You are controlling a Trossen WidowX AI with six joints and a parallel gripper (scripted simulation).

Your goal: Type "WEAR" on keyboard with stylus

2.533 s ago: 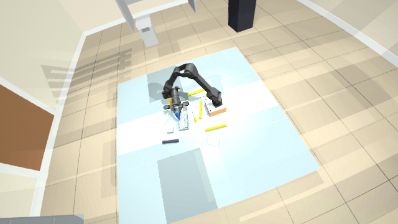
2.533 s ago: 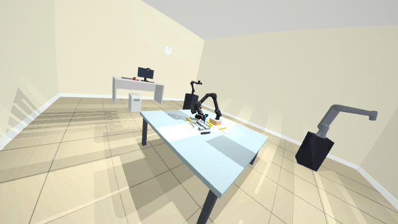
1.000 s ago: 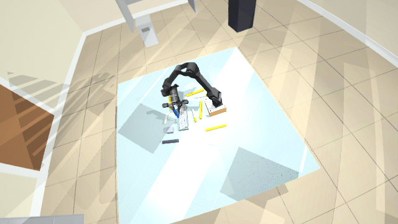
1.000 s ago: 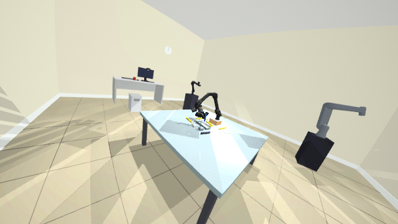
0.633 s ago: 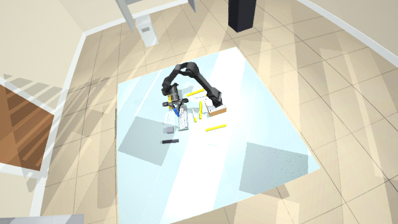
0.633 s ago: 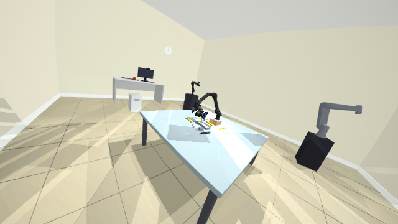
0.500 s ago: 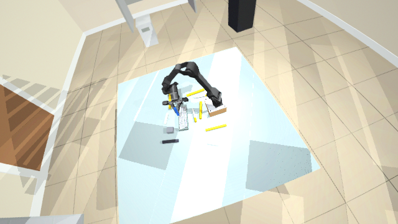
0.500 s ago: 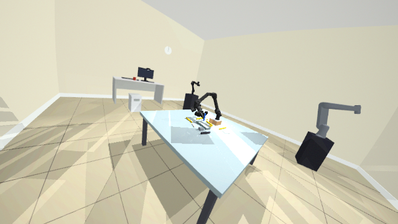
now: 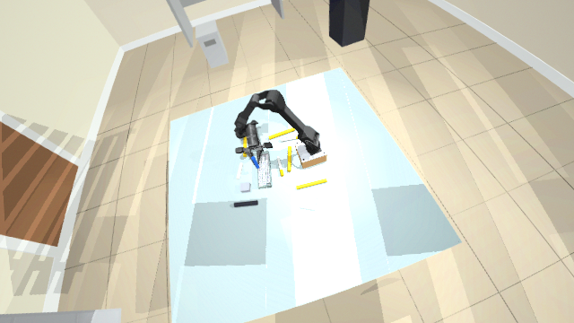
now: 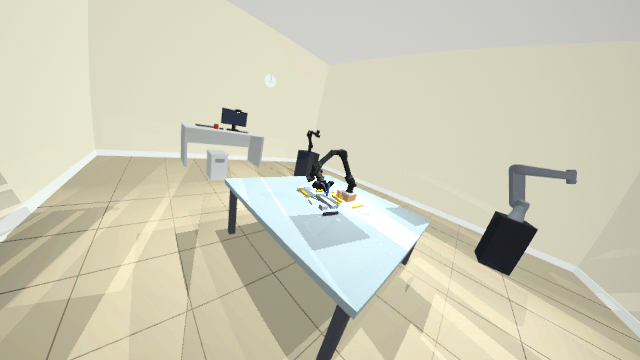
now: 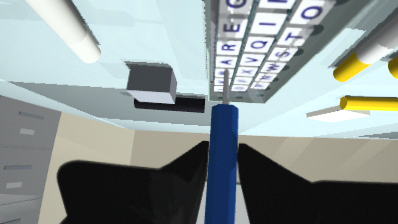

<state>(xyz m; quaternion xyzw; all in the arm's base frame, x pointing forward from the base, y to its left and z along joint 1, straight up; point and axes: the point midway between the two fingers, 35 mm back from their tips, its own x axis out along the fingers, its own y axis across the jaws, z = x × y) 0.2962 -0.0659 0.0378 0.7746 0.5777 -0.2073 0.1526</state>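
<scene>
Now: gripper tip 10 cm short of the grey block, 7 cm above it and 6 cm to the right of it. Also, from my gripper tip: dark bar (14 cm to the left, 13 cm ahead, 8 cm below); then white flat tile (26 cm to the left, 16 cm behind, 8 cm below); then blue stylus (1 cm below).
</scene>
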